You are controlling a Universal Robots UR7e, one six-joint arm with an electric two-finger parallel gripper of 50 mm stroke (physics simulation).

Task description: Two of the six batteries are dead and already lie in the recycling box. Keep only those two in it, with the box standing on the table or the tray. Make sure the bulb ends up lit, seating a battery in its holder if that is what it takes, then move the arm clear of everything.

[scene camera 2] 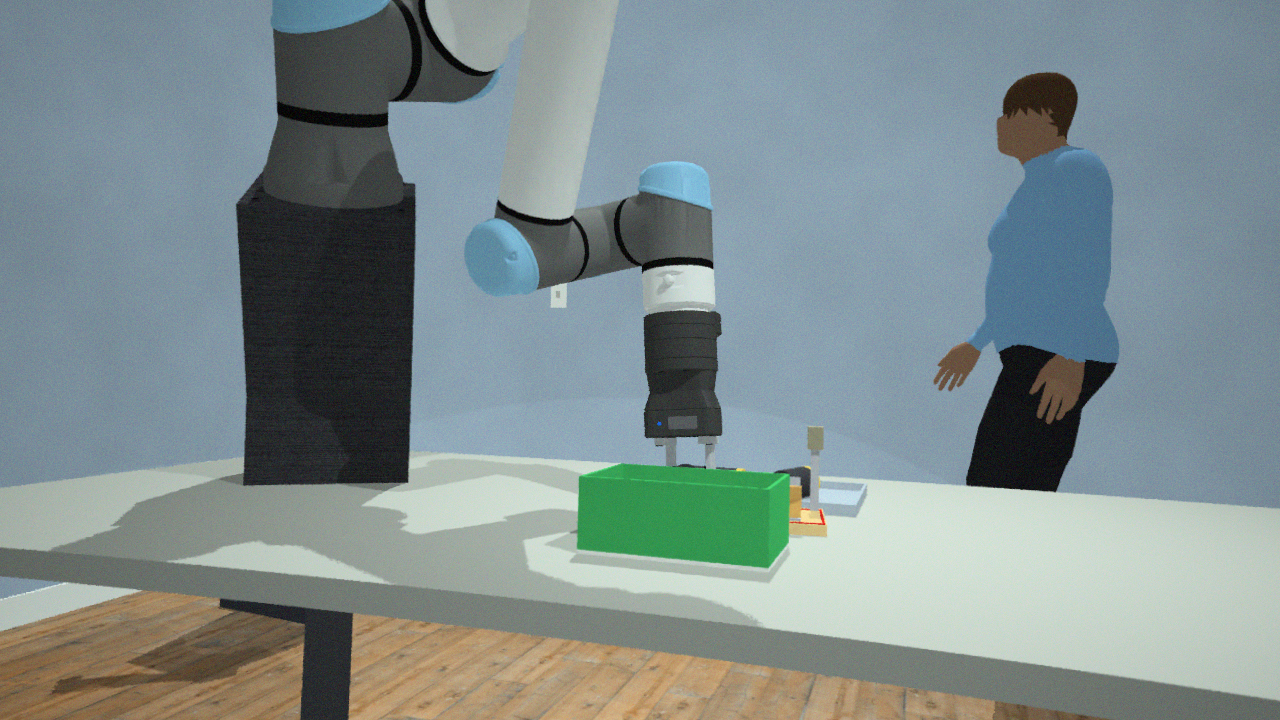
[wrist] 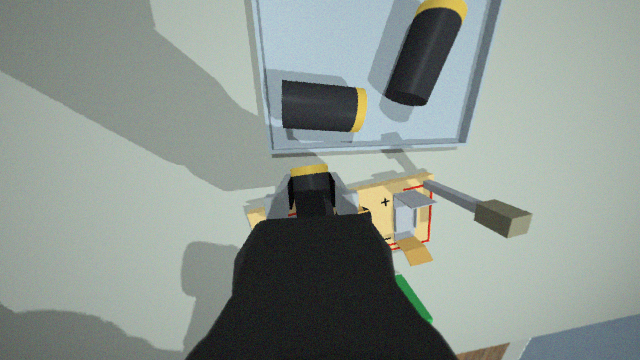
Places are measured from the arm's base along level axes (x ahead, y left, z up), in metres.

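Pixels of known places: gripper, fingertip midpoint: [wrist: 311, 183]; arm's base, link origin: [scene camera 2: 335, 192].
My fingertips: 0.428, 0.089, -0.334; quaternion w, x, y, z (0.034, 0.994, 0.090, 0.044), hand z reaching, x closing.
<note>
Ahead of a thing's pixels: the offset from my fingertips to its top centre, as dx, dy, dz. "spot": to the spot under its first point.
My gripper [scene camera 2: 691, 458] [wrist: 311, 183] is shut on a black battery @(+0.002, -0.010, +0.041) [wrist: 310, 182] with a yellow end, low over the left part of the wooden circuit board [scene camera 2: 808, 530] [wrist: 376, 220]. The gripper hides much of that part, so I cannot tell whether the battery touches the holder. Two black batteries @(-0.002, +0.068, +0.028) [wrist: 320, 106] @(+0.072, +0.117, +0.028) [wrist: 425, 55] with yellow ends lie apart in the pale blue tray @(+0.042, +0.130, +0.003) [scene camera 2: 841, 488] [wrist: 370, 147]. The green recycling box @(+0.077, -0.184, +0.050) [scene camera 2: 680, 517] [wrist: 414, 298] stands on the table; its contents are hidden. I cannot make out the bulb or whether it is lit.
A grey lever with a block-shaped handle @(spot: +0.128, +0.006, +0.071) [scene camera 2: 815, 438] [wrist: 502, 218] sticks up from the board's right end, beside a grey metal clip @(spot: +0.112, -0.029, +0.002) [wrist: 405, 217]. The green box stands in front of the gripper in the scene view. A person [scene camera 2: 1051, 259] stands behind the table at the right.
</note>
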